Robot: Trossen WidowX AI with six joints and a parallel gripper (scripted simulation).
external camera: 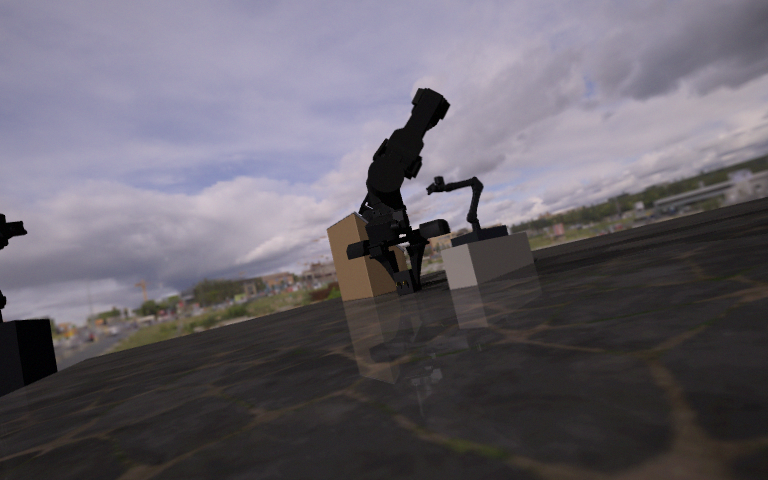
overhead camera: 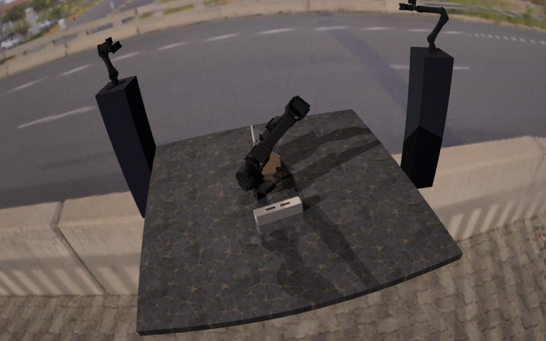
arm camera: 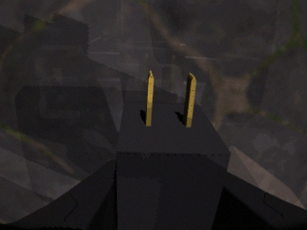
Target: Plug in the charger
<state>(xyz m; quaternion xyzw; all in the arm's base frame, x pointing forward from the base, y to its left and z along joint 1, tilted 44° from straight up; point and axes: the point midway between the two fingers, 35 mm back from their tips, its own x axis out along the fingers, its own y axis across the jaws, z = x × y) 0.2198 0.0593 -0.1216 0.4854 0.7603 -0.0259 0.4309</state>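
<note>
Now: the black two-prong charger 1 cm to the right of my gripper tip, 1 cm ahead of it and 1 cm above it.
</note>
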